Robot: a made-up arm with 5 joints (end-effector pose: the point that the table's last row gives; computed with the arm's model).
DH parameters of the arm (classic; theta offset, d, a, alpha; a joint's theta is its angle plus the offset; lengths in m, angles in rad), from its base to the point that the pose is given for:
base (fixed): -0.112 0 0.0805 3.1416
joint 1: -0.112 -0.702 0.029 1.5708
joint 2: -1.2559 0 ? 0
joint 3: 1.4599 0 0.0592 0
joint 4: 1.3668 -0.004 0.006 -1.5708
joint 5: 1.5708 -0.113 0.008 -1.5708
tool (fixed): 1.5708 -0.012 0 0
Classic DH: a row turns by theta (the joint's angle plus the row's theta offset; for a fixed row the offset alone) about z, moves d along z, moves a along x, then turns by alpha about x.
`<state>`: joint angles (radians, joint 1 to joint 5).
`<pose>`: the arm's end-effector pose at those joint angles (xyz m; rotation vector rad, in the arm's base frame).
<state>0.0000 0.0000 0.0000 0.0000 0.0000</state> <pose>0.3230 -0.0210 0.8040 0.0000 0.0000 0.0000</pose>
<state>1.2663 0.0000 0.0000 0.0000 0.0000</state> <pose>0.1414 -0.2444 0.8040 0.0000 0.0000 -1.2663</pose>
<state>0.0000 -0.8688 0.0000 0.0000 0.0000</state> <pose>0.1693 -0.0210 0.9312 0.0000 -0.8688 0.0000</pose>
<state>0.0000 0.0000 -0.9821 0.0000 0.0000</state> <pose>0.2719 -0.0210 0.9595 0.0000 -0.9821 0.0000</pose>
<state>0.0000 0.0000 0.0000 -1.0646 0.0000</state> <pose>0.2805 -0.0210 0.9121 0.0000 -1.0646 0.0000</pose>
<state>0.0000 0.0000 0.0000 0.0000 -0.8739</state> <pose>0.3230 -0.0089 0.8021 0.8739 0.0000 0.0000</pose>
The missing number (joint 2, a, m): 0.1388
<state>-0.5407 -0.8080 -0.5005 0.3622 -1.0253</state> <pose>0.1402 0.0296 0.9577 1.1790 -0.5955 0.9457</pose>
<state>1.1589 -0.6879 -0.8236 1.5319 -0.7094</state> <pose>0.1205 -0.1074 0.8658 0.6387 -0.3932 -1.1148</pose>
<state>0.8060 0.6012 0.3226 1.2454 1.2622</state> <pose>0.1358 -0.0929 0.6408 0.0623 1.8090 0.7851</pose>
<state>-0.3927 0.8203 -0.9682 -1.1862 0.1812</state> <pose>0.3222 0.0761 0.8633 0.1092 -1.3366 0.2113</pose>
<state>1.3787 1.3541 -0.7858 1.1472 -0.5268</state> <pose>0.1082 -0.1798 0.5382 1.5347 1.1723 -1.4259</pose>
